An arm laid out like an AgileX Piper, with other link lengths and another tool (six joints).
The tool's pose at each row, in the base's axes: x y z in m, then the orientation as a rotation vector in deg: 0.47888 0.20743 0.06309 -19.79 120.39 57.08; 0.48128 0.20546 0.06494 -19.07 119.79 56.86; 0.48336 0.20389 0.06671 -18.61 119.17 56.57; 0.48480 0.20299 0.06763 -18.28 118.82 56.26; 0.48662 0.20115 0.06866 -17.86 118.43 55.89; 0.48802 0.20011 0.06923 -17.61 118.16 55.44; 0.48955 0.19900 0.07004 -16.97 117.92 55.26; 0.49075 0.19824 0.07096 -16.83 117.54 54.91; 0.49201 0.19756 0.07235 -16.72 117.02 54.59; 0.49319 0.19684 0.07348 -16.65 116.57 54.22; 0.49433 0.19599 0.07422 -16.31 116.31 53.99; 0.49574 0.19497 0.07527 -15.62 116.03 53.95; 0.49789 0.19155 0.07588 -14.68 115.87 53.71; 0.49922 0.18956 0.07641 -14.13 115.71 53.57
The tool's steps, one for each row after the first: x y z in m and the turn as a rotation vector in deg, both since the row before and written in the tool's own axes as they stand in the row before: -0.00312 -0.00155 -0.00094 0.25 -0.84 0.12; -0.00283 -0.00116 -0.00073 0.21 -0.76 -0.07; -0.00172 -0.00085 -0.00022 0.24 -0.48 -0.06; -0.00215 -0.00162 -0.00073 0.31 -0.56 -0.05; -0.00145 -0.00112 -0.00018 0.33 -0.40 -0.14; -0.00172 -0.00111 -0.00023 0.29 -0.48 0.23; -0.00156 -0.00064 -0.00019 0.20 -0.44 -0.20; -0.00194 -0.00037 -0.00025 0.14 -0.55 -0.26; -0.00170 -0.00050 -0.00021 0.18 -0.48 -0.28; -0.00139 -0.00078 -0.00018 0.22 -0.39 0.02; -0.00182 -0.00088 -0.00023 0.21 -0.51 0.31; -0.00228 -0.00313 -0.00130 0.46 -0.53 0.42; -0.00153 -0.00176 -0.00074 0.25 -0.37 0.22
